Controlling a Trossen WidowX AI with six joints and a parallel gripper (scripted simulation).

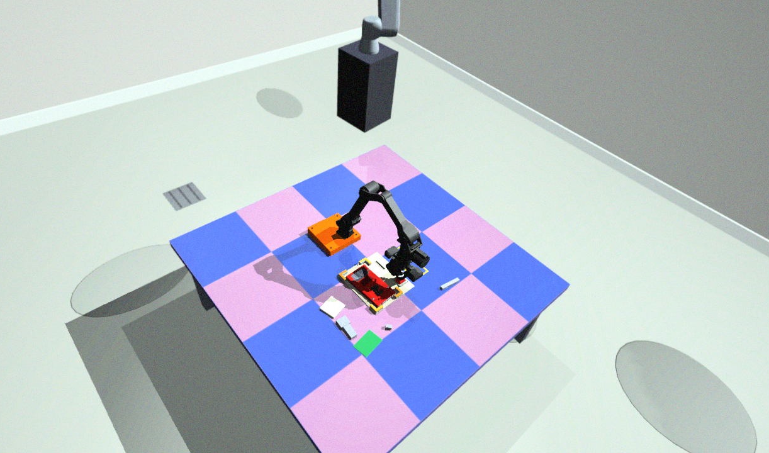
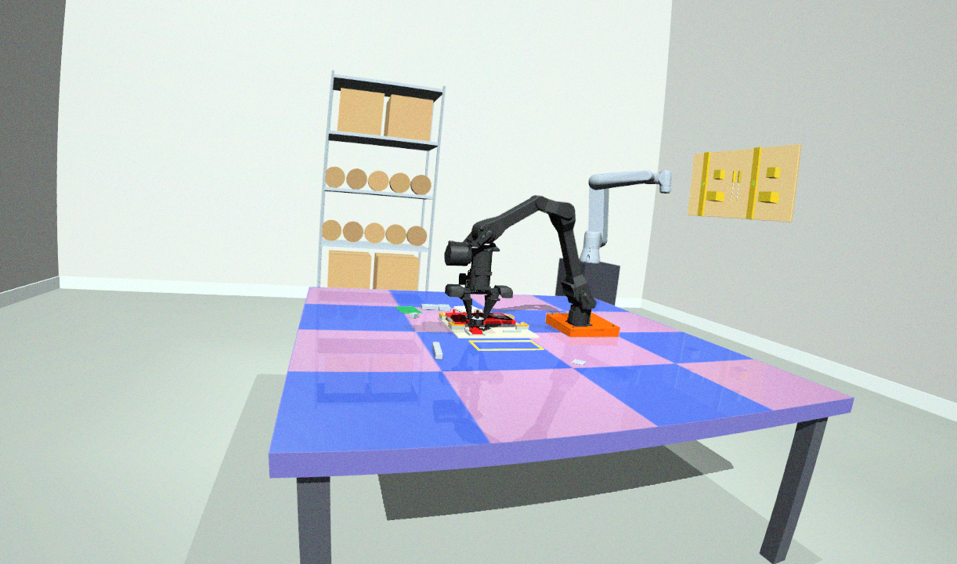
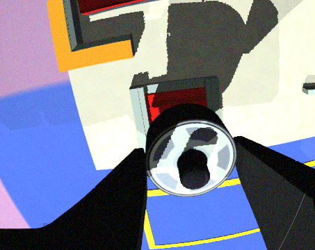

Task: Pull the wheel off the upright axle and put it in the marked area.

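The dark axle is 10 mm below my gripper tip. From my gripper tip the other things lie so: white tile: 110 mm behind, 310 mm to the right, 40 mm below; green patch: 110 mm ahead, 320 mm to the right, 40 mm below; grey bar: 170 mm ahead, 150 mm to the left, 40 mm below.
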